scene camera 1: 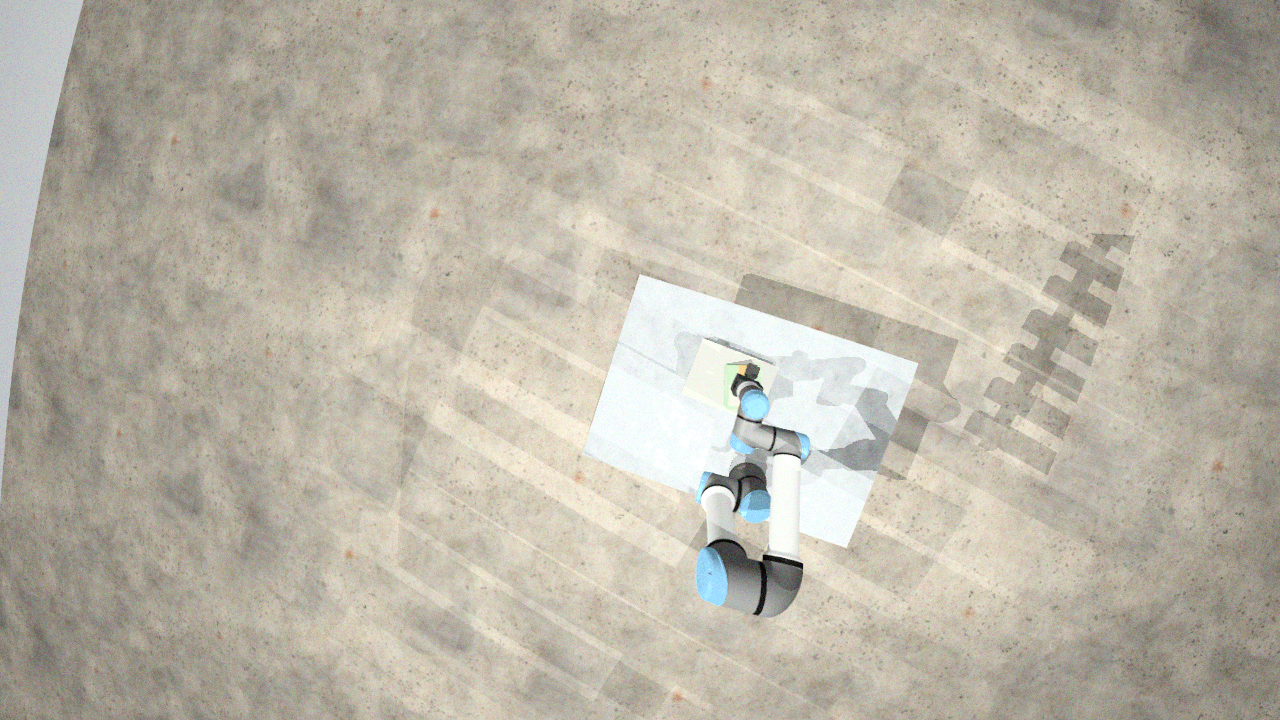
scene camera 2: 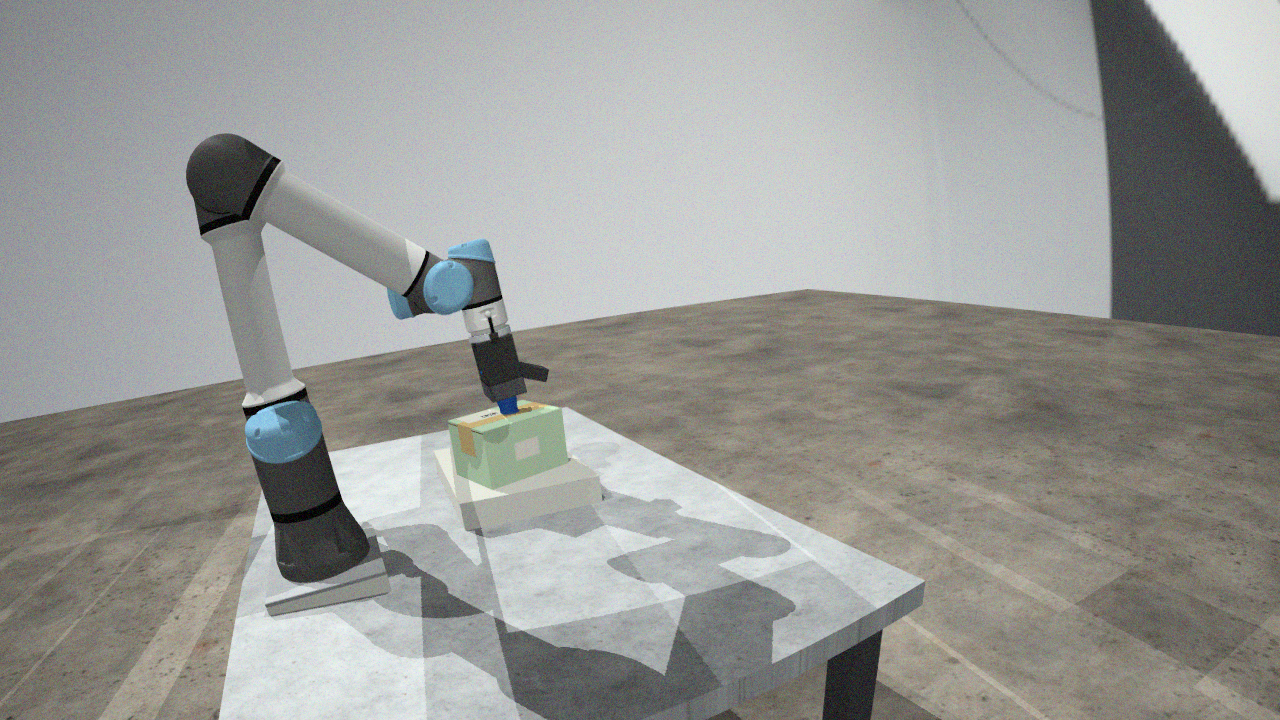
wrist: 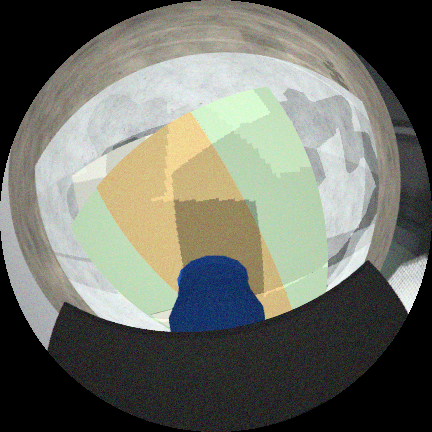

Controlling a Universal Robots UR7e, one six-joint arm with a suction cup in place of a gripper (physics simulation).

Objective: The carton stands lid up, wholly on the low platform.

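Seen in the pictures: hand at its tool point: (scene camera 2: 512, 419) (wrist: 209, 262); arm's base at its link origin: (scene camera 1: 746, 479) (scene camera 2: 324, 558).
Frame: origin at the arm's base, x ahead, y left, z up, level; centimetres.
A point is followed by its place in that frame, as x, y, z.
Observation:
A pale green carton (scene camera 2: 512, 450) @[34.4, 12.5, 7.9] (wrist: 282, 193) @[40.1, 16.9, 12.4] (scene camera 1: 735, 367) @[40.6, 25.1, 12.4] with a tan tape strip (wrist: 137, 201) @[40.7, 22.4, 12.5] across its lid stands lid up on the low cream platform (scene camera 2: 536, 502) @[36.1, 7.2, 0.1] (wrist: 86, 174) @[45.3, 35.6, 2.4] (scene camera 1: 705, 375) @[33.2, 32.9, 2.5]. It appears to rest flat, within the platform's edges. My suction cup (scene camera 2: 507, 405) (wrist: 215, 289) presses on the taped lid from above, near one end, and holds the carton. In the overhead view the wrist hides most of the carton.
The platform sits on a grey-white table (scene camera 2: 626, 582) @[40.2, -20.7, -2.4] (scene camera 1: 645, 420) @[5.4, 48.1, -2.4] (wrist: 160, 88) @[57.2, 24.4, -2.4]. The arm's base (scene camera 2: 313, 527) @[0.5, -5.7, 7.4] stands at the table's left end. Brown floor lies all around the table.

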